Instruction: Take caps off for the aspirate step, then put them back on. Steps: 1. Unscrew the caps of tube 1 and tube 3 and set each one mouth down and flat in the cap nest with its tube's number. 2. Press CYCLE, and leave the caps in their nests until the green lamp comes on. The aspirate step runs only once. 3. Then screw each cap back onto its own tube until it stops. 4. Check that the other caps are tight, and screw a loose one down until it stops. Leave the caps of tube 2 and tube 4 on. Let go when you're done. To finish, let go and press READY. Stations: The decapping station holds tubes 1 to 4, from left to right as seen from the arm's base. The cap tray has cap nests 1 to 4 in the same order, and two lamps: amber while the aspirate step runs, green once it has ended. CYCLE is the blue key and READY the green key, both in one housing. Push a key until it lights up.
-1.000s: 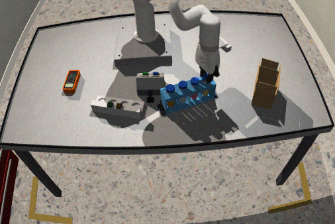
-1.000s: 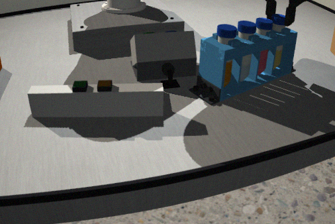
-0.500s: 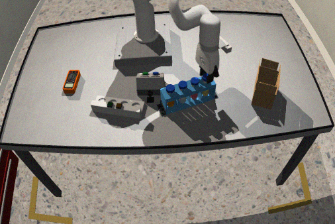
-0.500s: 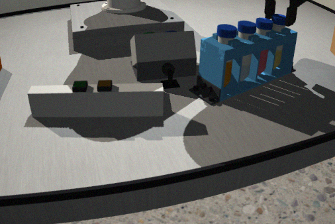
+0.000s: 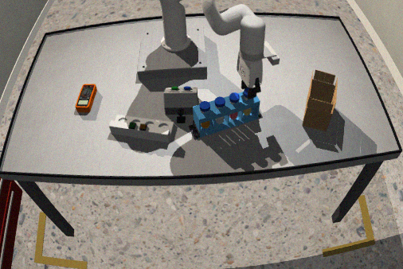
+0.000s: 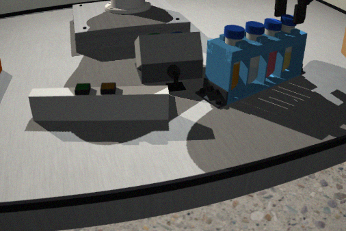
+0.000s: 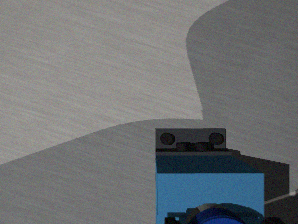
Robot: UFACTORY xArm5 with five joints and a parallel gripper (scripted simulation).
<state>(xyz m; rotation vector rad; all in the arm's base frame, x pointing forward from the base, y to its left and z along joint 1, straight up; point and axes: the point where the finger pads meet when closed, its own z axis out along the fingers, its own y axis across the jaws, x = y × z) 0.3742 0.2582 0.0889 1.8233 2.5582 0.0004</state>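
The blue cap is 50 mm to the right of my hand, 20 mm below it and 20 mm ahead of it. The rest, counted from my hand: blue key 210 mm to the right, 80 mm behind, 70 mm below; then green key 250 mm to the right, 80 mm behind, 70 mm below; then grey key housing 230 mm to the right, 80 mm below, 60 mm behind.
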